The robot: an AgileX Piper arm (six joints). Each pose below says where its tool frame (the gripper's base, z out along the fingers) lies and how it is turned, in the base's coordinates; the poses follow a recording.
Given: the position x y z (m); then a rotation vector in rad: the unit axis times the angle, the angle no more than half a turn.
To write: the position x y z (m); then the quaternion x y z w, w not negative. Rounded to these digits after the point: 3 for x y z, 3 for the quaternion.
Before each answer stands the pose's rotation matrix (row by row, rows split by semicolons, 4 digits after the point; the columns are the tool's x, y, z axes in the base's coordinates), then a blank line. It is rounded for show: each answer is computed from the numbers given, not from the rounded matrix.
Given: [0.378, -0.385, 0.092, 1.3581, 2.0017, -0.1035]
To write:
-0.2004 0.8405 0.5034; 0.7841 0.4457 -0.4320; -0.5874 0.3082 -0.7483

[0.378, -0.385, 0.092, 0.525, 0.774, -0.040, 0.352]
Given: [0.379, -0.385, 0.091, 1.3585, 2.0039, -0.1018]
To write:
-0.2019 0.8403 0.5031; 0.7850 0.4460 -0.4299; -0.5856 0.3081 -0.7497

[0.379, -0.385, 0.091, 0.525, 0.774, -0.039, 0.352]
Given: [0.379, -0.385, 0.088, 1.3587, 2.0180, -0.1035]
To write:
-0.2124 0.8418 0.4963; 0.7866 0.4487 -0.4243; -0.5798 0.3003 -0.7574

[0.379, -0.385, 0.088, 0.524, 0.778, -0.040, 0.346]
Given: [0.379, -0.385, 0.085, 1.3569, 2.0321, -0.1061]
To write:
-0.2235 0.8426 0.4900; 0.7869 0.4526 -0.4193; -0.5751 0.2919 -0.7642

[0.379, -0.385, 0.085, 0.522, 0.781, -0.041, 0.341]
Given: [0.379, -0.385, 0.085, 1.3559, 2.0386, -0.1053]
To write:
-0.2286 0.8423 0.4881; 0.7876 0.4547 -0.4159; -0.5723 0.2893 -0.7673

[0.379, -0.385, 0.085, 0.521, 0.783, -0.040, 0.339]
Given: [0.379, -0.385, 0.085, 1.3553, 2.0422, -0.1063]
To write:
-0.2314 0.8426 0.4863; 0.7875 0.4558 -0.4148; -0.5712 0.2870 -0.7690

[0.379, -0.385, 0.085, 0.520, 0.784, -0.041, 0.337]
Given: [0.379, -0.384, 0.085, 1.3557, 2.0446, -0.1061]
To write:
-0.2331 0.8428 0.4852; 0.7880 0.4560 -0.4136; -0.5698 0.2859 -0.7704

[0.379, -0.384, 0.085, 0.520, 0.784, -0.041, 0.336]
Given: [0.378, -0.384, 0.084, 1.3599, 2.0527, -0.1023]
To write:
-0.2375 0.8438 0.4812; 0.7918 0.4551 -0.4073; -0.5627 0.2842 -0.7763

[0.378, -0.384, 0.084, 0.520, 0.786, -0.039, 0.332]
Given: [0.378, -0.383, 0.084, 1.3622, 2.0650, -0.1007]
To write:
-0.2457 0.8449 0.4752; 0.7947 0.4563 -0.4004; -0.5551 0.2792 -0.7835

[0.378, -0.383, 0.084, 0.520, 0.788, -0.038, 0.327]
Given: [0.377, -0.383, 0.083, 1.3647, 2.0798, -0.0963]
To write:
-0.2554 0.8455 0.4690; 0.7985 0.4579 -0.3907; -0.5451 0.2747 -0.7921

[0.377, -0.383, 0.083, 0.519, 0.791, -0.037, 0.320]
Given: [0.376, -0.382, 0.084, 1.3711, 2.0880, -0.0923]
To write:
-0.2591 0.8473 0.4637; 0.8031 0.4557 -0.3840; -0.5366 0.2729 -0.7985

[0.376, -0.382, 0.084, 0.521, 0.793, -0.035, 0.315]
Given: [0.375, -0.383, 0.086, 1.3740, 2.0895, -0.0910]
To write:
-0.2592 0.8481 0.4621; 0.8047 0.4542 -0.3823; -0.5341 0.2728 -0.8002

[0.375, -0.383, 0.086, 0.521, 0.793, -0.035, 0.314]
